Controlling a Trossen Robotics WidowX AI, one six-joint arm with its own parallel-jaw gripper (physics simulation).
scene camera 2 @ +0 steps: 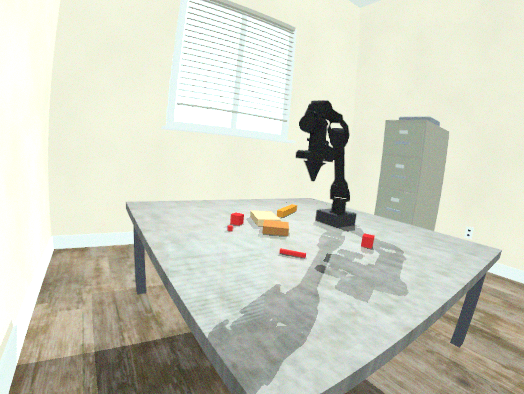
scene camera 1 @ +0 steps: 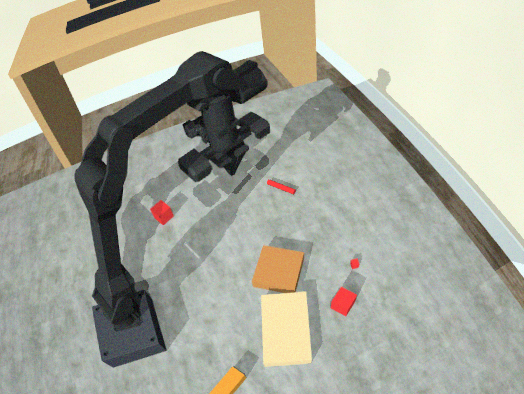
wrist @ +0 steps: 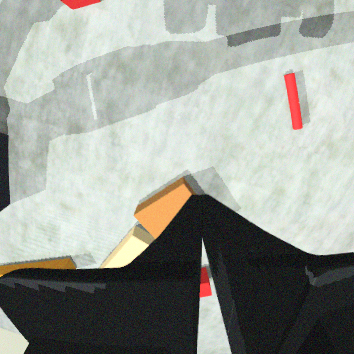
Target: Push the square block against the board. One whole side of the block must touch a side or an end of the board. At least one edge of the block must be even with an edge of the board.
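Pixels of known places: gripper, fingertip midpoint: (scene camera 2: 312, 181) (scene camera 1: 231, 174) (wrist: 198, 202); arm's base, link origin: (scene camera 2: 338, 212) (scene camera 1: 125, 315).
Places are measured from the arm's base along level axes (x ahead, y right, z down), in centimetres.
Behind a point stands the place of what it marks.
Observation:
The orange square block (scene camera 1: 278, 267) @(y -1.6, x 36.3, z 2.7 cm) (scene camera 2: 276, 228) @(y -6.0, x 38.9, z 3.2 cm) (wrist: 164, 206) @(y -3.9, x 33.8, z 2.7 cm) lies flat by one end of the cream board (scene camera 1: 286, 330) @(y 13.4, x 32.7, z 2.7 cm) (scene camera 2: 263, 217) @(y 8.4, x 35.9, z 2.7 cm) (wrist: 126, 250) @(y 7.3, x 30.5, z 2.7 cm). In scene camera 1 the block is turned slightly against the board's end and sits a little to the left of it. A thin dark wedge shows between them; whether a corner touches I cannot tell. My gripper (scene camera 1: 233, 172) @(y -15.6, x 32.4, z -15.9 cm) (scene camera 2: 313, 179) @(y -15.6, x 32.4, z -15.9 cm) (wrist: 198, 202) @(y -15.6, x 32.4, z -15.9 cm) is shut and empty, pointing down high above the table, well away from the block. In the wrist view the fingers hide part of the block and board.
A red bar (scene camera 1: 281, 186) @(y -25.2, x 45.7, z 4.3 cm) (scene camera 2: 292, 253) @(y -26.0, x 46.2, z 4.8 cm) (wrist: 293, 101) @(y -25.5, x 45.4, z 4.3 cm) lies beyond the block. A red cube (scene camera 1: 162, 212) @(y -26.9, x 13.7, z 1.6 cm) (scene camera 2: 367, 241) @(y -29.7, x 14.9, z 3.3 cm) is on the arm's side. Another red cube (scene camera 1: 343, 301) @(y 12.2, x 46.0, z 1.6 cm) (scene camera 2: 237, 219) @(y 9.5, x 47.5, z 3.3 cm) and a tiny one (scene camera 1: 354, 263) @(y 3.6, x 53.1, z 4.0 cm) (scene camera 2: 230, 228) @(y 2.6, x 53.6, z 4.7 cm) lie right of the board. A yellow-orange bar (scene camera 1: 228, 381) @(y 20.1, x 17.9, z 2.5 cm) (scene camera 2: 287, 210) @(y 20.8, x 14.5, z 3.1 cm) lies near its far end.

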